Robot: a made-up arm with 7 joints.
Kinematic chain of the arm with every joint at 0, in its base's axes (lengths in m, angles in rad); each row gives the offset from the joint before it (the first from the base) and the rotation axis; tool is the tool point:
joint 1: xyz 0 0 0.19 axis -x
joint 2: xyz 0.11 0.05 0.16 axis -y
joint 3: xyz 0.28 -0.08 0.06 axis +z
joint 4: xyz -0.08 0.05 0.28 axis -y
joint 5: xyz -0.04 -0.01 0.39 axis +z
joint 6: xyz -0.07 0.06 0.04 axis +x
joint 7: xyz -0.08 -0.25 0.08 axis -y
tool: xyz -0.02 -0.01 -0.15
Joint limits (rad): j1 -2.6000..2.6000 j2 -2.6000..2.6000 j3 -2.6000..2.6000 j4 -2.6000..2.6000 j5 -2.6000..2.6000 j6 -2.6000..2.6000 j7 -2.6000..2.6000
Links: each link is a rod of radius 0.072 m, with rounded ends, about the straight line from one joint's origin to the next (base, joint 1, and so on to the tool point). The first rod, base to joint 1, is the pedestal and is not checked.
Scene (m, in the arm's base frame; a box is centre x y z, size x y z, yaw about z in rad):
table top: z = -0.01
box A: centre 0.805 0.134 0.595 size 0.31 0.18 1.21 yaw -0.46
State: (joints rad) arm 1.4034 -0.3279 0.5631 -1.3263 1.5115 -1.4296 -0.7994
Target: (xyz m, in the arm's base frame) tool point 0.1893 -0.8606 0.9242
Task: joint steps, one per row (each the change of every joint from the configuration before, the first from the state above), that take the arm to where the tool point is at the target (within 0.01 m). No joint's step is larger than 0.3 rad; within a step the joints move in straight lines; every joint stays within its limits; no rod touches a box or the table.
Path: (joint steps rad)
1: -0.2462 0.2175 -0.1927 0.2925 -0.2468 0.2445 -0.0092
2: -0.2462 0.2176 -0.1927 0.2925 -0.2468 0.2445 -0.0092
3: -0.2462 0.2175 -0.1927 0.2926 -0.2468 0.2445 -0.0091
4: -0.2496 0.0797 -0.1703 -0.2055 0.1964 -0.1753 -0.0248
5: -0.2496 0.0796 -0.1703 -0.2056 0.1964 -0.1752 -0.0248
6: -0.2496 0.0796 -0.1703 -0.2055 0.1964 -0.1753 -0.0248
7: -0.2496 0.0797 -0.1704 -0.2055 0.1964 -0.1753 -0.0247

